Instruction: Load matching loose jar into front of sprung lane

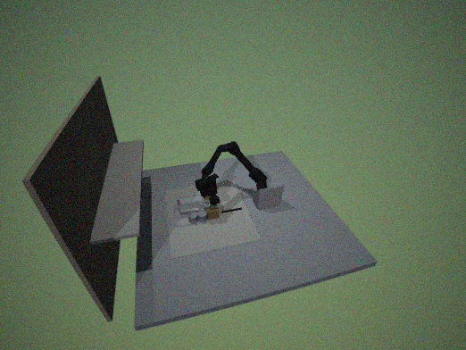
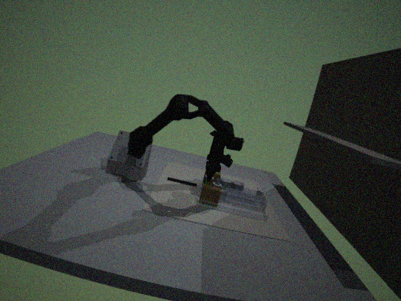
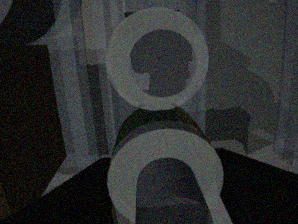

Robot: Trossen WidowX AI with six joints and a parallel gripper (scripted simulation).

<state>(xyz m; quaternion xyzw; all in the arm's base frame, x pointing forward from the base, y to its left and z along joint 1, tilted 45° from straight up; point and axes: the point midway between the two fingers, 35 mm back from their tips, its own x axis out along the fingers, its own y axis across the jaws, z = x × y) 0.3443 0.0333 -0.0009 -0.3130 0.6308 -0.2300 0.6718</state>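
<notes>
Now: the thin black bar 120 mm behind my gripper tip, 50 mm below it and 30 mm to the left of it. From my gripper tip the other things lie so: lane rack 150 mm ahead, 40 mm below, 10 mm to the right; grey shelf 500 mm ahead, 310 mm above, 80 mm to the left.
</notes>
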